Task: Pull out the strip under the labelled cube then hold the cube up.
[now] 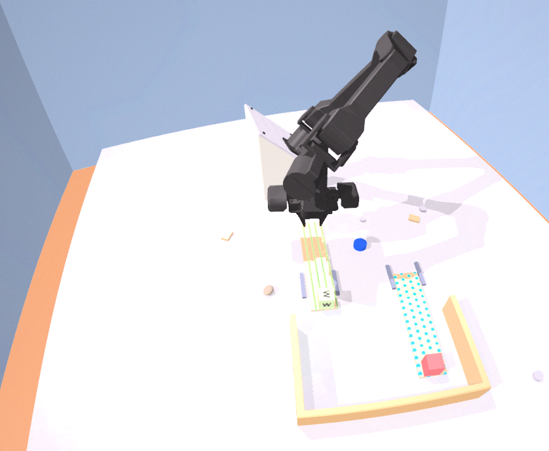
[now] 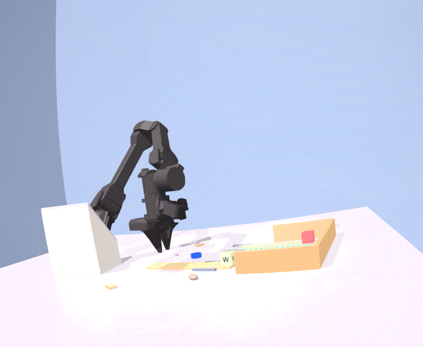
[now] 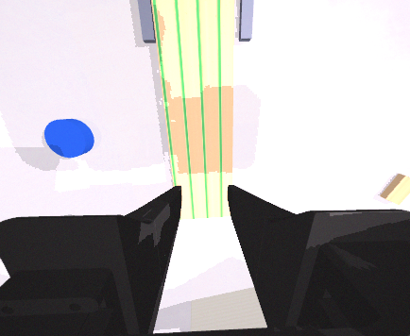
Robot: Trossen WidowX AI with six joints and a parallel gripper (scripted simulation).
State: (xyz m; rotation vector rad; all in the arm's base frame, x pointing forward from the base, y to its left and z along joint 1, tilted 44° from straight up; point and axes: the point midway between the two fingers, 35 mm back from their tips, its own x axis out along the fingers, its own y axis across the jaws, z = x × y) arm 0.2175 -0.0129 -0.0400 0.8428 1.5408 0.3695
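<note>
The strip is 70 mm ahead of my gripper tip, 20 mm to the right of it and 40 mm below it. From my gripper tip the other things lie so: blue disc (60 mm ahead, 90 mm to the left, 40 mm below); brown pebble (110 mm ahead, 140 mm to the right, 40 mm below).
</note>
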